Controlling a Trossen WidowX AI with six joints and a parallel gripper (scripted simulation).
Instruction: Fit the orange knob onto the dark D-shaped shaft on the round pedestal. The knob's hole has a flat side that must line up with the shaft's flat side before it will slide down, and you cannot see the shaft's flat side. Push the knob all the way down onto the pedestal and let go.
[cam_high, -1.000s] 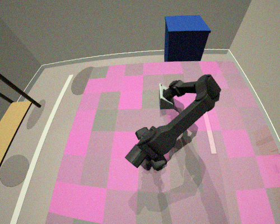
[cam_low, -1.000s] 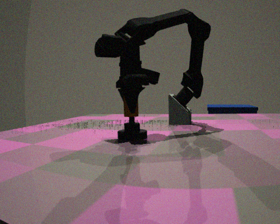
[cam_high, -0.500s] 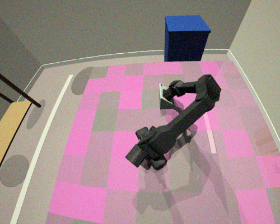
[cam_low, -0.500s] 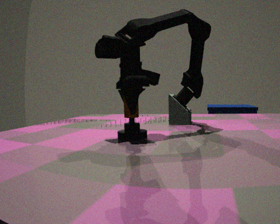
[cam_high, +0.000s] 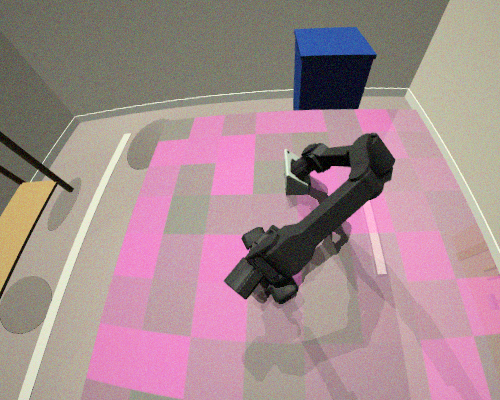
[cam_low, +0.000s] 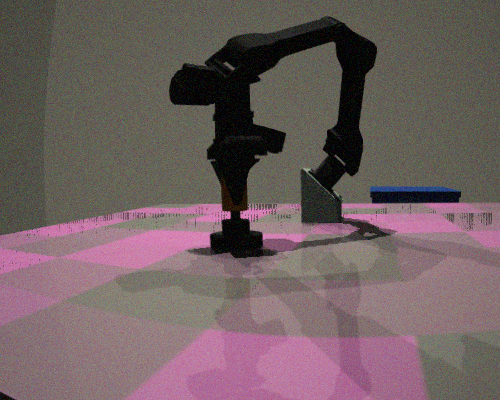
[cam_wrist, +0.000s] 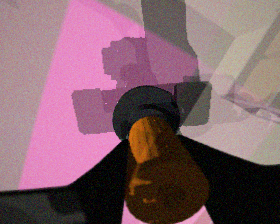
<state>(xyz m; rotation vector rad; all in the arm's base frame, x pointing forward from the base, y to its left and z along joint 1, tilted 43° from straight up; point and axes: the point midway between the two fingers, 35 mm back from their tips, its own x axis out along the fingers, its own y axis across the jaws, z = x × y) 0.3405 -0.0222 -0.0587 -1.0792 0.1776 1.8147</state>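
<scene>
Now: gripper tip 40 mm above the round pedestal. From my gripper tip the other things lie so: orange knob (20 mm above).
</scene>
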